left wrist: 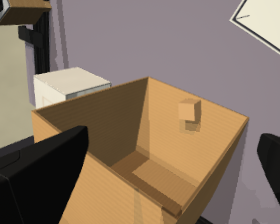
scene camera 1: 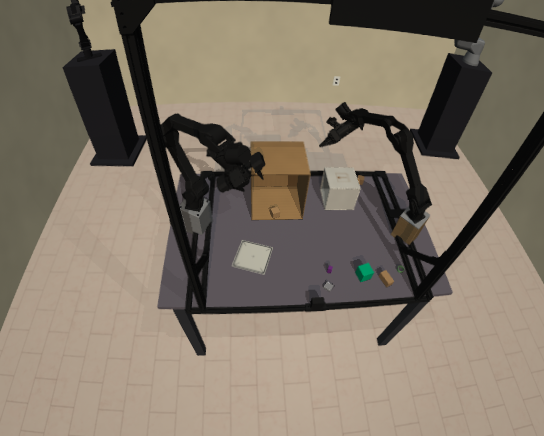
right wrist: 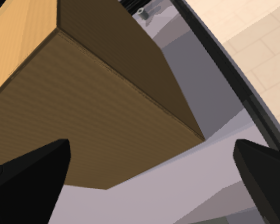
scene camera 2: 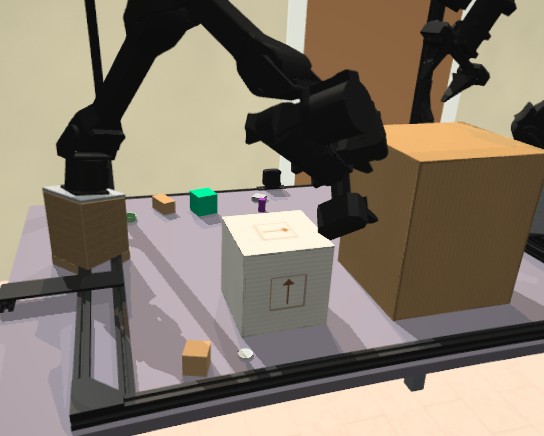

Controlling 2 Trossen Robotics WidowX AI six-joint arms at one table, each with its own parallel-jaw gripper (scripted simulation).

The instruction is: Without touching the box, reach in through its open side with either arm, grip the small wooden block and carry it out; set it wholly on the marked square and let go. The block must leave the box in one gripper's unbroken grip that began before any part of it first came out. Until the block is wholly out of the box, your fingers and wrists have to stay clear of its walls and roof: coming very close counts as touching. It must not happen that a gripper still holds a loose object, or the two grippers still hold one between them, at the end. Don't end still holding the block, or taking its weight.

Labels:
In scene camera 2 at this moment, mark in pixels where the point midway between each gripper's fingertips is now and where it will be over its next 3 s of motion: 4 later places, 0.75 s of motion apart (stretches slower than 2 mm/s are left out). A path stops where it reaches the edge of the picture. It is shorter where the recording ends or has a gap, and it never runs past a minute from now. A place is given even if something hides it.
The left gripper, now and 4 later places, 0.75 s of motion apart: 432, 91; 474, 81; 476, 80; 430, 95; 389, 137
The right gripper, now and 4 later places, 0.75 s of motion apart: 372, 195; 366, 184; 365, 182; 365, 185; 362, 198

